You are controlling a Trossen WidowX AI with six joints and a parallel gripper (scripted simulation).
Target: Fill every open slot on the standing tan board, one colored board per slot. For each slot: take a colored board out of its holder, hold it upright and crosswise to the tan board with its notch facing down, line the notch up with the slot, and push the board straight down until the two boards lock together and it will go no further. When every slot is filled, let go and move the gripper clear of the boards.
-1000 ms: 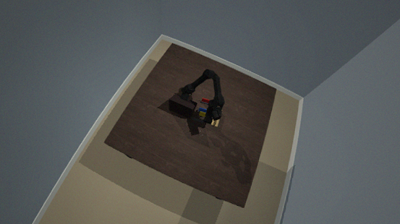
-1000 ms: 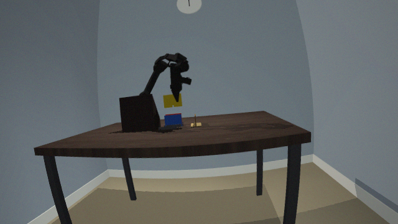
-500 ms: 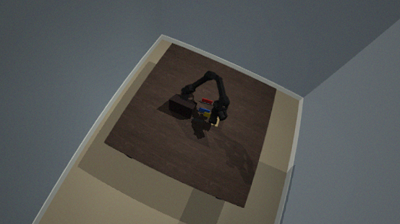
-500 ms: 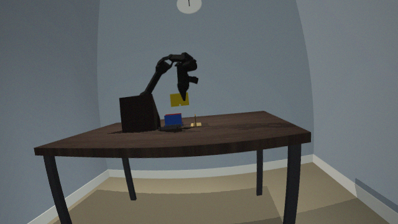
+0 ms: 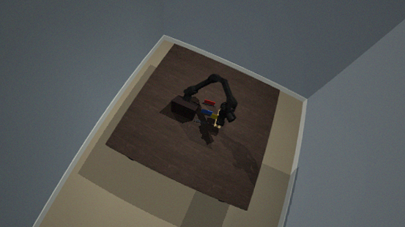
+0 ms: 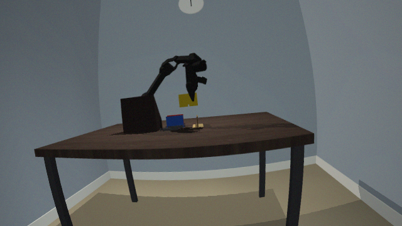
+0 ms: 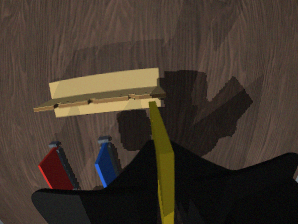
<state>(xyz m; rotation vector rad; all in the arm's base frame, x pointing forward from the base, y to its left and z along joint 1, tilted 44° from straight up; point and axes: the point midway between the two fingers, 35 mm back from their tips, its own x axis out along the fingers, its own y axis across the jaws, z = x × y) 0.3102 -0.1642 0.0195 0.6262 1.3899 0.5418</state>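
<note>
The tan board lies 2 cm ahead of my gripper tip, 7 cm to the left of it and 12 cm below it. Also, from my gripper tip: red board 11 cm behind, 18 cm to the left, 12 cm below; then yellow board 3 cm behind; then blue board 11 cm behind, 8 cm to the left, 12 cm below.
</note>
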